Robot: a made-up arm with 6 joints.
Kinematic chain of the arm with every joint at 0, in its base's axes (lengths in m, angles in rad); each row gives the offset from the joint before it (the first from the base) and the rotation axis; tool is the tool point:
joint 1: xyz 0 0 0.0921 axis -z
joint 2: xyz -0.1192 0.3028 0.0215 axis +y
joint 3: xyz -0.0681 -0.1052 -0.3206 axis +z
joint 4: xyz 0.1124 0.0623 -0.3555 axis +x
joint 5: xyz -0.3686 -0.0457 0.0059 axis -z
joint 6: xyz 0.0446 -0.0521 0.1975 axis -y
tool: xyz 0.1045 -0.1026 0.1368
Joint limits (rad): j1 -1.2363..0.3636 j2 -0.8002..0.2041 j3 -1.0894..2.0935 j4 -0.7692..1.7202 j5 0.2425..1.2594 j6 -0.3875..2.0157
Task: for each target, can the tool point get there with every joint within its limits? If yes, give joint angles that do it. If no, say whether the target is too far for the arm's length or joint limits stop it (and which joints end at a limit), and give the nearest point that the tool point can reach.
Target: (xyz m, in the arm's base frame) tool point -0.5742 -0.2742 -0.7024
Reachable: yes | joints -0.5068 0.0522 -0.5115 1.4261 0.6122 0.4125
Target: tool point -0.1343 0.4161 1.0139
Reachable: no: joint limits stop it (at a limit: joint 1, joint 2, joint 3) | nearest point 0.0698 0.3570 0.0650 | short by 0.972 m
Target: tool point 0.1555 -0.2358 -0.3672
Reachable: yes | joints -0.4306 -0.5473 0.8109 0.7294 1.0246 0.7695
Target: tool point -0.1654 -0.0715 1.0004
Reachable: no: joint limits stop it (at a limit: joint 1, joint 2, joint 3) | nearest point 0.1780 -0.1325 0.0472 | short by 1.015 m
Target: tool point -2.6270 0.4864 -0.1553
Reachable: no: too far | nearest point -0.8699 0.1611 -0.4508 | short by 1.811 m
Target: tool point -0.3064 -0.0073 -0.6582
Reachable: yes | joints -0.1003 -0.3793 -0.5936 0.8427 0.6472 -0.0370
